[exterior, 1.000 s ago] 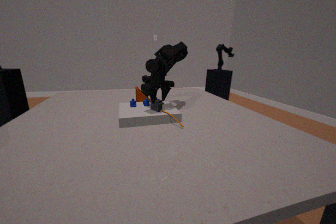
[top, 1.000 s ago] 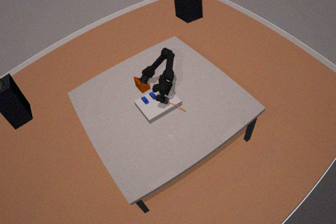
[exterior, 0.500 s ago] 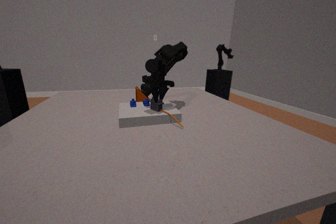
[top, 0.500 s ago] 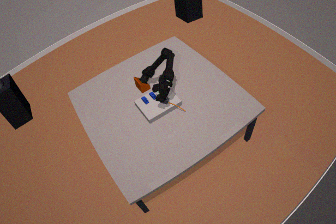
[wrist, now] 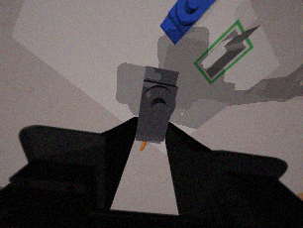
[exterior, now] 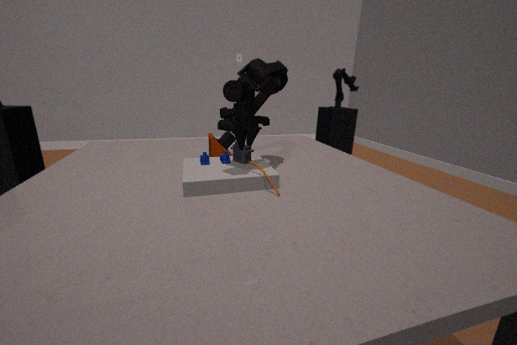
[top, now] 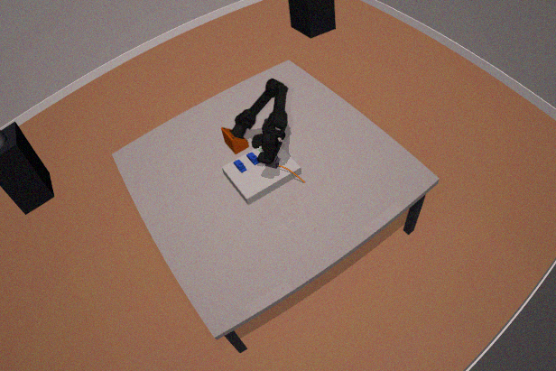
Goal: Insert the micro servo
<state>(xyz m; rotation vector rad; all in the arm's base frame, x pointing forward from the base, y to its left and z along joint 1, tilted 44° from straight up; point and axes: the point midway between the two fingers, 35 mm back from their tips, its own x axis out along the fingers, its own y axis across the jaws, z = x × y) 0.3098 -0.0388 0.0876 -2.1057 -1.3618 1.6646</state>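
Right now the white deck is 10 mm behind my gripper tip, 50 mm to the right of it and 100 mm below it.
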